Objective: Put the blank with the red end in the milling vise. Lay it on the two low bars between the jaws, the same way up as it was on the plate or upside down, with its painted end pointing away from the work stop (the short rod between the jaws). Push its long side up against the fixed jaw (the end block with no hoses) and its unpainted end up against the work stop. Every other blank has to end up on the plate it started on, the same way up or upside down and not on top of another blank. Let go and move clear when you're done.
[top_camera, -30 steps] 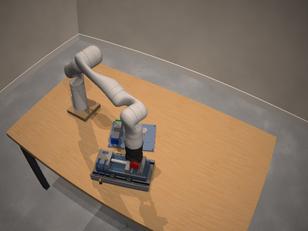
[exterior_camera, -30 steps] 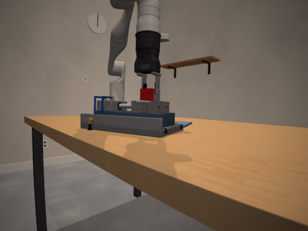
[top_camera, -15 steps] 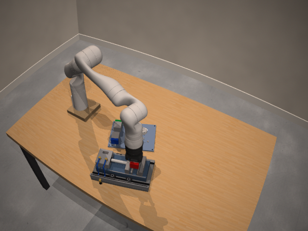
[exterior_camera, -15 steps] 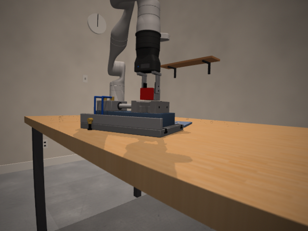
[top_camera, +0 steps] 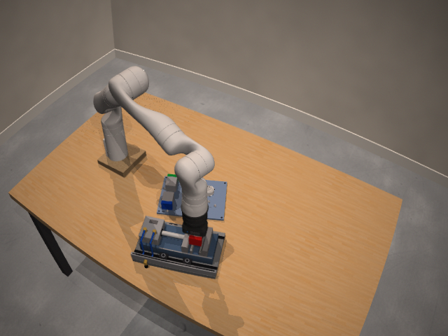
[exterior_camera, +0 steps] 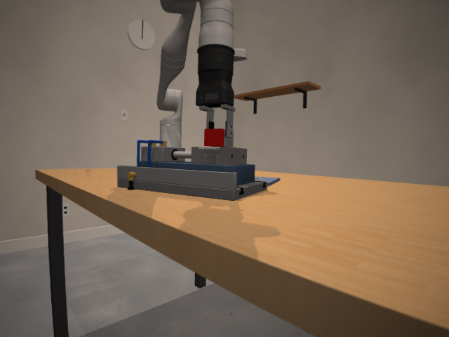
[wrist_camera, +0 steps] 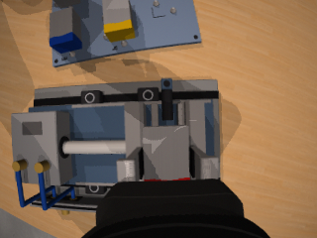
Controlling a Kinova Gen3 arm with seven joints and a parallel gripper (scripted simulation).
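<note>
Now: the red-ended blank 2 cm below my hand. Also, from my hand: fixed jaw 3 cm ahead, 1 cm to the left, 6 cm below; moving jaw 3 cm behind, 6 cm below; work stop 1 cm behind, 5 cm to the left, 5 cm below.
</note>
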